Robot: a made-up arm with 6 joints.
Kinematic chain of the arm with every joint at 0, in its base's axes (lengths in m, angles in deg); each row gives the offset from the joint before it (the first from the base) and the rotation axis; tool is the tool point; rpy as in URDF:
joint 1: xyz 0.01 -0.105 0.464 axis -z
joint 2: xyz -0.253 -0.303 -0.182 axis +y
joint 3: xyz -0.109 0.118 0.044 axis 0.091 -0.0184 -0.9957
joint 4: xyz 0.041 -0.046 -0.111 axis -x
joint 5: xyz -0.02 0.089 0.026 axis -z
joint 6: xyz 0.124 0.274 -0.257 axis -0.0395 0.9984 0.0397
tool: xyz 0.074 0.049 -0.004 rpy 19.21 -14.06 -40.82
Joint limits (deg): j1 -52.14..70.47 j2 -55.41..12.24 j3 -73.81..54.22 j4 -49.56..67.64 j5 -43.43..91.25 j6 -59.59..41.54
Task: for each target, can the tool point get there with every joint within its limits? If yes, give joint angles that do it. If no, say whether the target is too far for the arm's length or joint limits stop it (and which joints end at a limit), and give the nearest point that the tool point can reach.
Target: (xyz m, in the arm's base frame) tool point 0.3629 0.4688 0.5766
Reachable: no: joint limits stop it (at a limit: joint 1, joint 2, joint 4) | nearest point 0.1303 0.3692 0.4177 | short by 0.299 m
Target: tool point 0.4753 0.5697 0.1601
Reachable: no: joint limits stop it (at a limit: joint 1, joint 6) | nearest point 0.1510 0.4001 0.1877 | short by 0.367 m
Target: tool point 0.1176 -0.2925 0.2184
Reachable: yes | joints 8.38 -16.77 30.31 -39.62 51.80 26.28
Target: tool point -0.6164 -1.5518 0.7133
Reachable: no: too far | nearest point -0.3917 -0.8256 0.4227 | short by 0.814 m
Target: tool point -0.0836 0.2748 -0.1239
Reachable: yes | joints 52.86 6.22 -45.92 15.15 14.83 3.82
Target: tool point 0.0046 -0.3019 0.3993
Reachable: yes | joints 36.73 -49.96 34.02 -9.02 30.88 -31.64
